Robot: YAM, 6 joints.
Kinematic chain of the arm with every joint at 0, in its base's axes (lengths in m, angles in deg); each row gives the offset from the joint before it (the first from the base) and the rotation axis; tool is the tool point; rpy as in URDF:
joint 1: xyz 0 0 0.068 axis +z
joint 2: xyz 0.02 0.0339 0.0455 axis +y
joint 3: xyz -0.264 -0.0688 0 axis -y
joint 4: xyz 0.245 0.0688 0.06 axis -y
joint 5: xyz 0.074 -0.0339 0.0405 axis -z
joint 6: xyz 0.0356 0 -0.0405 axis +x
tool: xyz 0 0 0 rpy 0 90 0
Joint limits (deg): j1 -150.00..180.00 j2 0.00..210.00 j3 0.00..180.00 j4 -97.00..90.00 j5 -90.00..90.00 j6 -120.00..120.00
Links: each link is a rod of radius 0.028 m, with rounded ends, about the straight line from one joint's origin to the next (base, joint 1, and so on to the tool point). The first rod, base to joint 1, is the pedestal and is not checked.
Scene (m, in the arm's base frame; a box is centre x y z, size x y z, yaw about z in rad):
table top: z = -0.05
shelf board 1: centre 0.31 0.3 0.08 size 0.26 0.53 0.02 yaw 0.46
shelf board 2: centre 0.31 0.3 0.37 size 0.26 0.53 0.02 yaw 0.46
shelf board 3: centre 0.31 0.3 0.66 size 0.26 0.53 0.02 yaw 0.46
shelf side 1: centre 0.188 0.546 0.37 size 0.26 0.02 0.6 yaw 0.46
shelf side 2: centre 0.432 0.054 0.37 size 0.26 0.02 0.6 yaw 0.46
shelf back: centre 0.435 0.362 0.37 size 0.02 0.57 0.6 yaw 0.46
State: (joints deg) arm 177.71 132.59 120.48 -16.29 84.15 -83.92
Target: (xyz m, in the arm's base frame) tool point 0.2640 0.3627 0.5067
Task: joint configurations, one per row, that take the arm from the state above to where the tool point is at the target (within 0.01 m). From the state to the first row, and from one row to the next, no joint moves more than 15 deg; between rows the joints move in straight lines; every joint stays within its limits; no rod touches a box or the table.
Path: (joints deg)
1: 164.47 128.94 127.92 -18.13 84.69 -89.15
2: 151.23 125.29 135.36 -19.98 85.24 -94.38
3: 137.99 121.64 142.79 -21.82 85.78 -99.61
4: 124.75 118.00 150.23 -23.66 86.32 -104.85
5: 111.50 114.35 157.67 -25.51 86.86 -110.08
6: 98.23 116.56 154.57 -20.27 84.43 -103.54
7: 84.95 118.78 151.48 -15.03 81.99 -97.00
8: 71.67 121.00 148.39 -9.79 79.55 -90.46
9: 58.39 123.22 145.29 -4.56 77.11 -83.92

